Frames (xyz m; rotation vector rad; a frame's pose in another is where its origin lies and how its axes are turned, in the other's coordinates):
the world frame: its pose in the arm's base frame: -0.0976 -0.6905 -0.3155 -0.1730 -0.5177 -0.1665
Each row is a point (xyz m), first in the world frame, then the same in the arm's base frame.
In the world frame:
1: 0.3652 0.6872 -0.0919
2: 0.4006 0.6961 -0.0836
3: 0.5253 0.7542 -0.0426
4: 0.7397 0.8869 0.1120
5: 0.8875 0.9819 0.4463
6: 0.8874 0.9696 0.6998
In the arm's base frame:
1: 0.3971 -0.0831 -0.2937
2: 0.4252 -0.0768 -0.2698
3: 0.5241 -0.0261 -0.1790
4: 0.6608 0.1102 0.0451
5: 0.6473 0.2545 0.3938
6: 0.5240 0.2947 0.6120

